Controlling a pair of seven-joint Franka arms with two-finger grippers.
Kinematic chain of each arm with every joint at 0, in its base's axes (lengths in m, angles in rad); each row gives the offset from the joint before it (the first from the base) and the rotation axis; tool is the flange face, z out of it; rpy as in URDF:
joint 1: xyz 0 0 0.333 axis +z
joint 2: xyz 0 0 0 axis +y
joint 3: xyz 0 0 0.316 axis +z
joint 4: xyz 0.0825 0 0 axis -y
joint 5: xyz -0.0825 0 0.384 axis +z
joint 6: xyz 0 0 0 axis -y
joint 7: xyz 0.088 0 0 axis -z
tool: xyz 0 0 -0.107 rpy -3.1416 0 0
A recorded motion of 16 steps. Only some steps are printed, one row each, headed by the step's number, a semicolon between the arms.
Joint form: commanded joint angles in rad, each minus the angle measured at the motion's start. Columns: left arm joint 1, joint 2, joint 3, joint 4, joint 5, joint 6, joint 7; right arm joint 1, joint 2, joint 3, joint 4, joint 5, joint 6, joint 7.
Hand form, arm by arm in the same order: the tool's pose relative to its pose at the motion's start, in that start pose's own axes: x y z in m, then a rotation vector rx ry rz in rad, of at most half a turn. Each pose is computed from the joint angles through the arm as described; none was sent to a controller.
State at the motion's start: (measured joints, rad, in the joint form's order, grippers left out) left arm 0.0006 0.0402 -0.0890 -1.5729 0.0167 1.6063 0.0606; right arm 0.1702 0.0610 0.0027 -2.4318 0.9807 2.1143 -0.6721
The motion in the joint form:
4: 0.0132 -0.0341 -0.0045 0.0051 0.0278 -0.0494 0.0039; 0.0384 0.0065 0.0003 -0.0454 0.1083 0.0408 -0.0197
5: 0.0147 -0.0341 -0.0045 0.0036 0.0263 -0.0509 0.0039; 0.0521 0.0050 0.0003 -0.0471 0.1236 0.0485 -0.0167
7: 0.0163 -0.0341 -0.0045 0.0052 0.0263 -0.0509 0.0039; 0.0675 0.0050 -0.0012 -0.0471 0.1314 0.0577 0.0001
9: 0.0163 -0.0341 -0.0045 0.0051 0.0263 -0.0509 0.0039; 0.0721 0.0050 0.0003 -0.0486 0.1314 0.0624 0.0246
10: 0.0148 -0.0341 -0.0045 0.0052 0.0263 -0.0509 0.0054; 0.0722 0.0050 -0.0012 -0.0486 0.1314 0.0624 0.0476
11: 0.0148 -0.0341 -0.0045 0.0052 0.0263 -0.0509 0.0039; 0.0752 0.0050 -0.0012 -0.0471 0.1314 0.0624 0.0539
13: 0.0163 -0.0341 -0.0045 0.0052 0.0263 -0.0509 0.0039; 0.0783 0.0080 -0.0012 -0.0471 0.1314 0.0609 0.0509
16: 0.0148 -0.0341 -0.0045 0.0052 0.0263 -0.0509 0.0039; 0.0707 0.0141 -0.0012 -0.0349 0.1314 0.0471 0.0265
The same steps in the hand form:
4: -0.0153 -0.0064 -0.0171 0.0300 -0.0125 -0.0057; -0.0115 0.0017 0.0230 0.0400 0.0258 0.0493
5: -0.0155 -0.0070 -0.0163 0.0283 -0.0154 -0.0071; -0.0117 -0.0024 0.0266 0.0434 0.0297 0.0518
7: -0.0155 -0.0079 -0.0170 0.0283 -0.0139 -0.0088; -0.0116 -0.0063 0.0303 0.0412 0.0304 0.0637
9: -0.0155 -0.0079 -0.0170 0.0283 -0.0140 -0.0088; -0.0122 -0.0074 0.0322 0.0379 0.0281 0.0852
10: -0.0155 -0.0071 -0.0170 0.0284 -0.0139 -0.0058; -0.0121 -0.0069 0.0317 0.0383 0.0287 0.1092
11: -0.0155 -0.0071 -0.0170 0.0284 -0.0138 -0.0073; -0.0117 -0.0083 0.0323 0.0382 0.0274 0.1123
13: -0.0155 -0.0079 -0.0170 0.0283 -0.0139 -0.0088; -0.0122 -0.0084 0.0344 0.0384 0.0221 0.1093
16: -0.0155 -0.0071 -0.0170 0.0284 -0.0138 -0.0073; -0.0086 -0.0085 0.0320 0.0483 0.0215 0.0854

